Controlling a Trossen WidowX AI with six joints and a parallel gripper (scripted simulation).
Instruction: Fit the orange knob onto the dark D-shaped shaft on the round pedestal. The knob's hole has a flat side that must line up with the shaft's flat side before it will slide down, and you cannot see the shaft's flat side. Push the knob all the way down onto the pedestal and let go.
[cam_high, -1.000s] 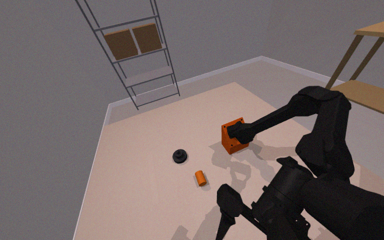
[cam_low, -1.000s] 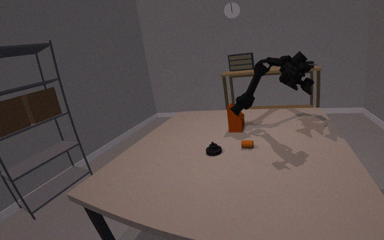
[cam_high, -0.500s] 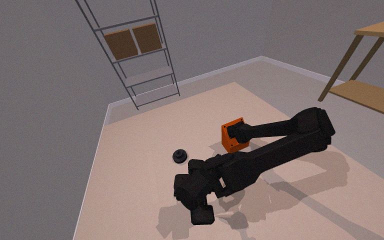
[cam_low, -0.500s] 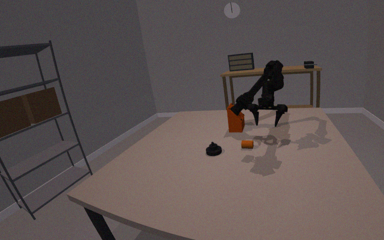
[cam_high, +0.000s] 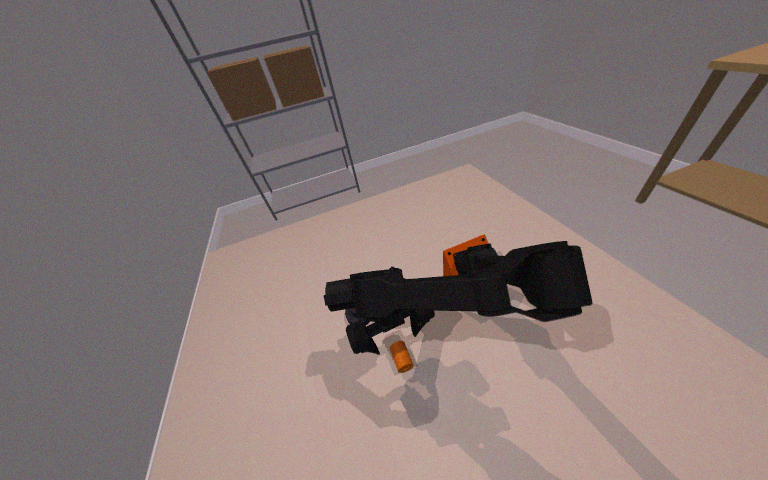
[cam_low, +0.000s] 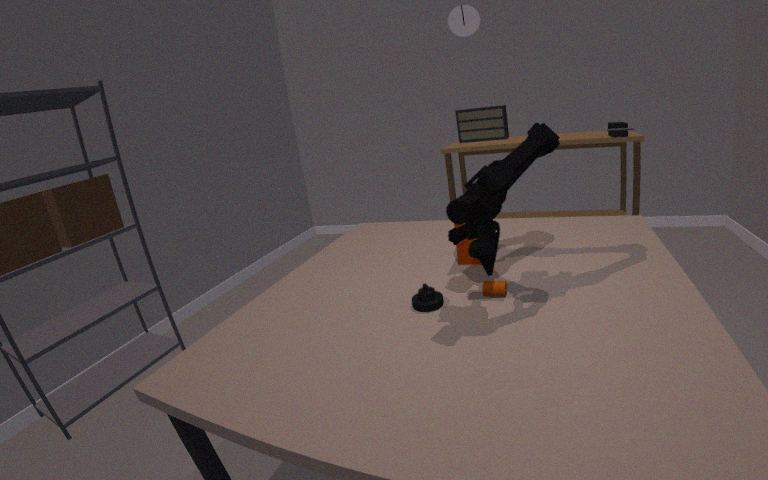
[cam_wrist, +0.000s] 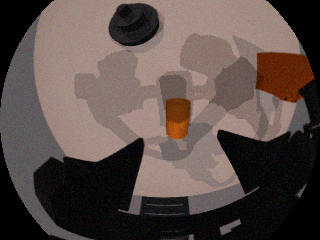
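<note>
My gripper tip is now 60 mm above the orange knob and 10 mm to the right of it. Round my gripper tip: dark round pedestal (160 mm to the right, 70 mm ahead, 50 mm below).
</note>
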